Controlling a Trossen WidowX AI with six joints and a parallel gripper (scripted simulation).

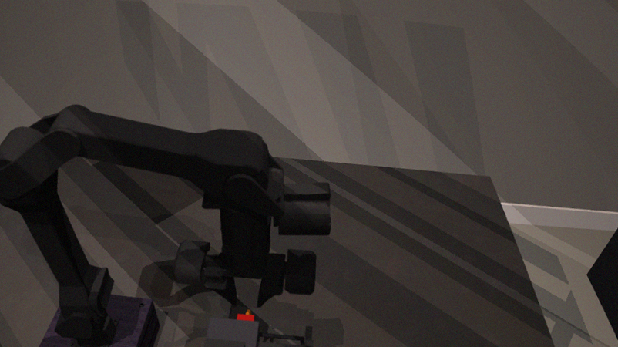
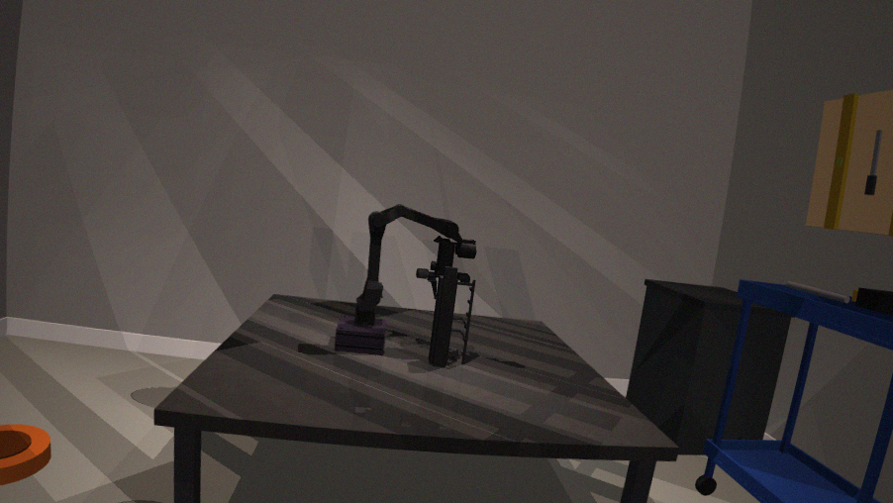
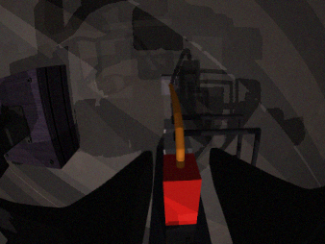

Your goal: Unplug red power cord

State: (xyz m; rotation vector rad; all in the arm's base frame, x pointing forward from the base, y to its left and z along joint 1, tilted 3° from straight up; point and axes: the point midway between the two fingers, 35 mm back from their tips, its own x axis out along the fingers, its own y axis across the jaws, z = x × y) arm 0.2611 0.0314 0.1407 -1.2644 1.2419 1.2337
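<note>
Now: gripper tip 10 mm short of the red plug, 60 mm to the left of it and 10 mm above it. From my gripper tip the other things lie so: black upright block 10 mm ahead, 160 mm to the right, 20 mm below.
</note>
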